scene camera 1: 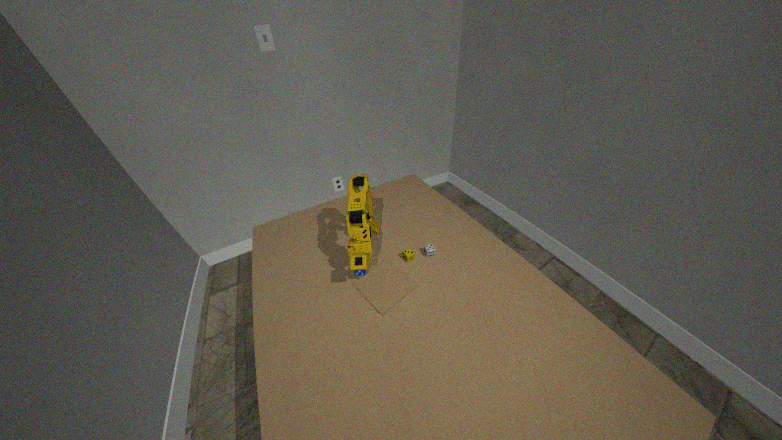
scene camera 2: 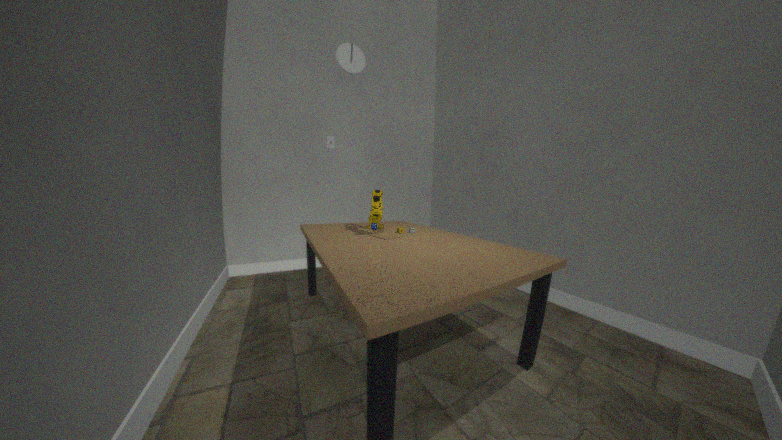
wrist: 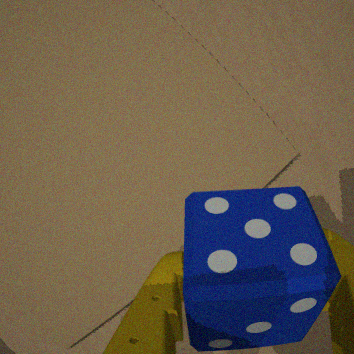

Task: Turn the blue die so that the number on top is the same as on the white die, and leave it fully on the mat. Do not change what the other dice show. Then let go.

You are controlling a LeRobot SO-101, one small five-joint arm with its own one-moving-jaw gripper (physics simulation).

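Places are measured from the arm's base along level axes (x left, y back, z up), in millimetres.
Pixels of known places: hand, tool point: (scene camera 2: 376,226) (wrist: 186,269).
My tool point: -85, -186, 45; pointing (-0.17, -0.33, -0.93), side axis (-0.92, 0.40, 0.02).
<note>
Ahead of a thing's pixels: the offset from my tool point to its top centre, as dx, dy, dz. Level surfaces: height alone.
The blue die {-12, +9, +20} (scene camera 1: 359,271) (scene camera 2: 374,226) (wrist: 257,235) is pressed between both yellow jaws of my gripper (wrist: 256,252), which is shut on it. In the wrist view its large face has white pips in the corners and the centre; the lower face shows three in a diagonal. Its height above the table is hard to tell. The thin mat {+37, -50, -41} (scene camera 1: 385,298) (wrist: 125,125) is almost table-coloured; the die hangs near its left corner in scene camera 1. The white die {+224, -15, -15} (scene camera 1: 430,250) (scene camera 2: 412,230) stands to the right, its dark top pips too small to count surely.
The yellow die {+153, +4, -15} (scene camera 1: 408,254) (scene camera 2: 400,230) stands between the mat and the white die, close to the white one. All are on the brown table {dz -44} (scene camera 1: 464,350) (scene camera 2: 426,273). The arm's shadow falls on the table to the left of the arm in scene camera 1.
</note>
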